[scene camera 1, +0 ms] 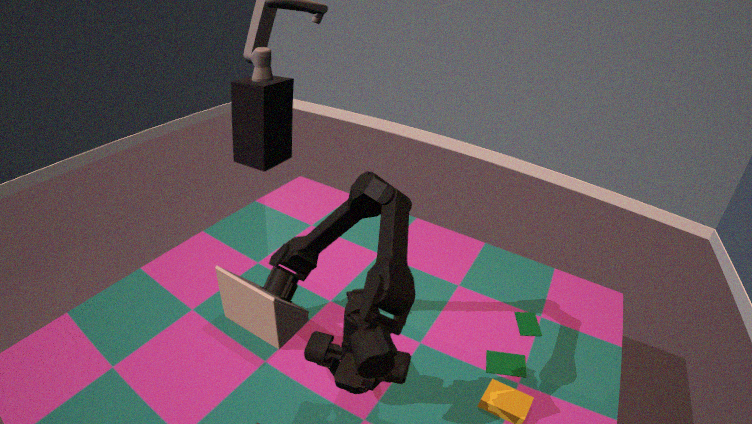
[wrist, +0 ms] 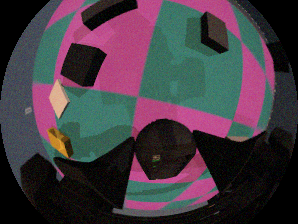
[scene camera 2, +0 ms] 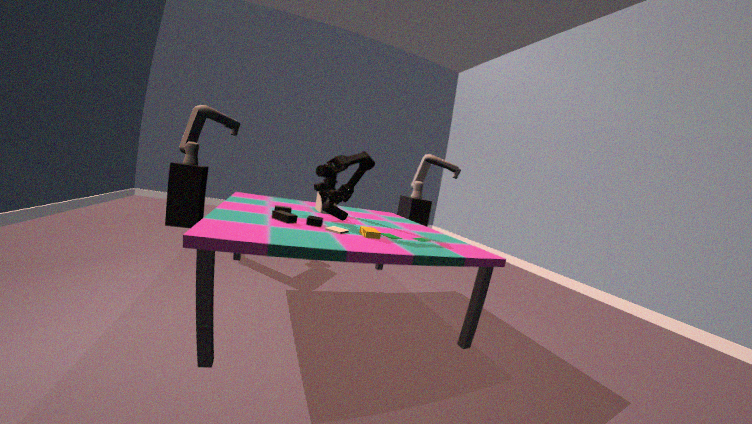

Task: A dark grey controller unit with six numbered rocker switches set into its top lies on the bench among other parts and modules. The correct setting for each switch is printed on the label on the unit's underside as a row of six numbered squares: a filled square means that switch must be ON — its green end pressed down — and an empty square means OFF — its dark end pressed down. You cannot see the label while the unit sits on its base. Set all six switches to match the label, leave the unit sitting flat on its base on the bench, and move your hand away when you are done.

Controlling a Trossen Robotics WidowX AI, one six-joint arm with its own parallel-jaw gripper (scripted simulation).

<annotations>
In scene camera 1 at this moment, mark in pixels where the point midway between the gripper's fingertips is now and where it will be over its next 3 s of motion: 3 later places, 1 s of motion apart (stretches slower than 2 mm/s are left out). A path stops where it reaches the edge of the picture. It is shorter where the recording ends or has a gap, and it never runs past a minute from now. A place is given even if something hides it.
The gripper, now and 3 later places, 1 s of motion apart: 355, 382; 353, 392; 353, 398; 363, 367
</annotations>
